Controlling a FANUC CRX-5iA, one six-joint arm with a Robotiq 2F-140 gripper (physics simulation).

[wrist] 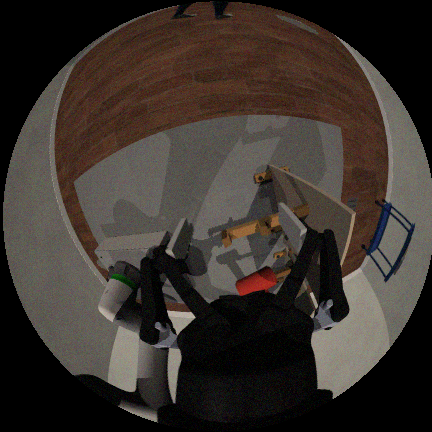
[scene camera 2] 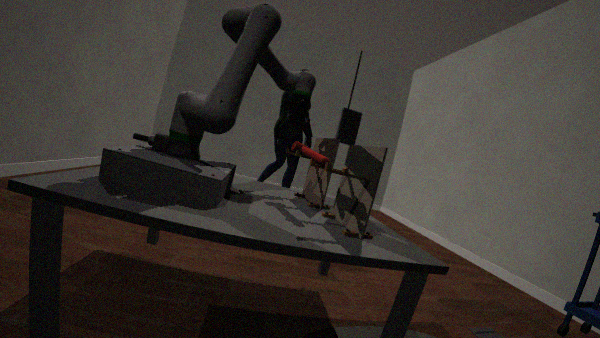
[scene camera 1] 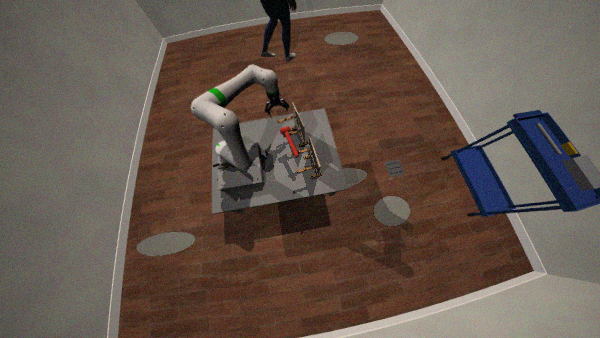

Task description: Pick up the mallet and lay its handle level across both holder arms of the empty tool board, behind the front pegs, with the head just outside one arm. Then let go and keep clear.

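Seen in the pictures: gripper, fingertip midpoint: (wrist: 233, 219) (scene camera 2: 290, 146) (scene camera 1: 278, 115); arm's base at its link origin: (wrist: 129, 272) (scene camera 2: 181, 154).
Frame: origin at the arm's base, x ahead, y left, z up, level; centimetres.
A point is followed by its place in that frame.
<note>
The red mallet (scene camera 1: 290, 141) @[z 14.0, x 50.1, y -8.1 cm] (scene camera 2: 311, 153) @[z 12.9, x 49.1, y -11.1 cm] (wrist: 256, 281) @[z 15.0, x 49.5, y 5.6 cm] is raised above the table, with its head toward the far board and its handle reaching toward the near board. Its head is beside a wooden arm; exact contacts are too small to tell. The far tool board (scene camera 1: 298, 122) @[z 12.5, x 62.2, y 7.8 cm] (wrist: 327, 207) @[z 17.4, x 61.8, y 19.4 cm] and the near tool board (scene camera 1: 314, 154) @[z 17.8, x 63.2, y -26.7 cm] (scene camera 2: 353, 196) @[z 1.4, x 63.2, y -26.3 cm] stand upright with wooden holder arms. My gripper (scene camera 1: 278, 110) @[z 14.1, x 48.6, y 20.0 cm] (wrist: 233, 219) @[z 14.1, x 48.6, y 20.0 cm] is open and empty, above and beyond the mallet head, near the far board's outer arm (scene camera 1: 286, 119) @[z 11.2, x 53.7, y 15.4 cm] (wrist: 245, 230) @[z 11.4, x 49.8, y 15.8 cm]. In scene camera 2 it blends into the dark person behind.
The robot base block (scene camera 1: 241, 175) @[z -0.7, x 2.1, y -16.3 cm] (scene camera 2: 165, 175) @[z -4.1, x 0.8, y -25.0 cm] stands on the grey table (scene camera 1: 225, 200) @[z -10.3, x -19.5, y -29.9 cm] (scene camera 2: 250, 235) @[z -10.3, x 26.2, y -44.7 cm]. A person (scene camera 1: 276, 30) (scene camera 2: 292, 125) stands beyond the table. A blue cart (scene camera 1: 484, 182) (wrist: 381, 230) is off to the side. A dark box with a rod (scene camera 2: 349, 126) shows behind the boards.
</note>
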